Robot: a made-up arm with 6 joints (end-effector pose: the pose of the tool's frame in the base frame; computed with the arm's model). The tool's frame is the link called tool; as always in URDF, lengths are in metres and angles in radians.
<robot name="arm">
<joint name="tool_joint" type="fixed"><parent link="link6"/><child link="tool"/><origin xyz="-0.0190 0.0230 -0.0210" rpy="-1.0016 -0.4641 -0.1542"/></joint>
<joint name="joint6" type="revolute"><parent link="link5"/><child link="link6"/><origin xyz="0.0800 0.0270 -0.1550" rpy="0.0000 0.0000 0.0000"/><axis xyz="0 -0.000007 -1"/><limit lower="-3.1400" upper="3.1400" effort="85" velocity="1.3"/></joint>
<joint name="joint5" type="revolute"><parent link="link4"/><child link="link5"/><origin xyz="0.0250 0.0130 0.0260" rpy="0.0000 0.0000 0.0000"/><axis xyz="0 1 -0.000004"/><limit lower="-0.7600" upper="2.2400" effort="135" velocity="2.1"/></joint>
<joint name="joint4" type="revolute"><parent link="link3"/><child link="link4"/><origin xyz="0.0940 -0.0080 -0.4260" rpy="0.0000 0.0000 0.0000"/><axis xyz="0 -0.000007 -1"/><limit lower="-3.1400" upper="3.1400" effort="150" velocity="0.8"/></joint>
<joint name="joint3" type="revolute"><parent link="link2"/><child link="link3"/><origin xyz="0.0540 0.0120 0.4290" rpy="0.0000 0.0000 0.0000"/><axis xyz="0 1 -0.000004"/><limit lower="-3.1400" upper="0.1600" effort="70" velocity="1.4"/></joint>
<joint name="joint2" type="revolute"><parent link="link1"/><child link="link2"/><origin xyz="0.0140 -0.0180 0.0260" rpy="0.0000 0.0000 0.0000"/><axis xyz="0 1 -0.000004"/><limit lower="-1.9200" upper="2.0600" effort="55" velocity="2.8"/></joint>
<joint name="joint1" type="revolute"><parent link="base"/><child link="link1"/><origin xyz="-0.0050 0.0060 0.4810" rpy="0.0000 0.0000 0.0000"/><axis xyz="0 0 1"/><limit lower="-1.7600" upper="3.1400" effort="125" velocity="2.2"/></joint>
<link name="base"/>
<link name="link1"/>
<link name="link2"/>
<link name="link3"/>
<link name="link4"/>
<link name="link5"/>
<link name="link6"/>
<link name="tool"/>
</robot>
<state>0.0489 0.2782 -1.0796 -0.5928 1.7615 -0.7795</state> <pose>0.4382 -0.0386 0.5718 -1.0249 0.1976 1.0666</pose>
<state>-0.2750 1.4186 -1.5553 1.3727 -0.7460 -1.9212</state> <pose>0.5729 -0.3644 0.0579 -1.7294 -0.5810 -0.0089</pose>
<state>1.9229 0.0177 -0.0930 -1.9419 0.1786 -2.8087</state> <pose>-0.1196 0.1477 0.3513 -0.7429 -0.6203 -0.1239</pose>
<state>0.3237 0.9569 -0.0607 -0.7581 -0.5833 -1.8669</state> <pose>0.0787 0.1578 0.2257 0.7911 -1.2237 1.6952</pose>
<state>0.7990 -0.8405 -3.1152 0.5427 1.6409 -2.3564</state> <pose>-0.4663 -0.3599 1.1773 0.3823 1.9672 -0.3067</pose>
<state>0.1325 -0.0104 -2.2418 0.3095 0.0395 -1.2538</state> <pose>0.3979 0.0520 1.4324 -0.8965 -2.8211 -0.6308</pose>
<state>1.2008 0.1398 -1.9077 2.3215 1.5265 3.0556</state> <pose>0.1319 0.5808 1.2274 -2.0501 1.9927 0.5147</pose>
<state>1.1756 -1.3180 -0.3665 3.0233 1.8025 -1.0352</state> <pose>0.0191 -0.0156 0.9663 2.2670 0.4857 0.0115</pose>
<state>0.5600 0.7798 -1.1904 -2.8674 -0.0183 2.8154</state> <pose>0.4578 0.2947 0.2313 -0.6883 -0.9462 -0.0301</pose>
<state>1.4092 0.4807 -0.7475 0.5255 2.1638 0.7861</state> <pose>-0.0784 0.3652 0.5010 -2.2620 0.6521 0.9209</pose>
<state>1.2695 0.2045 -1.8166 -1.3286 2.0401 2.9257</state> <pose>0.3369 0.4915 0.9633 -0.1954 -0.6193 -2.6621</pose>
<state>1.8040 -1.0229 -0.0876 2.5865 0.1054 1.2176</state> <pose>0.0642 0.2476 0.5551 -0.7226 1.8409 -1.0608</pose>
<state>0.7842 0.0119 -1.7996 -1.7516 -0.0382 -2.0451</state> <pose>0.3755 0.5014 1.1209 0.8159 0.7719 -1.2748</pose>
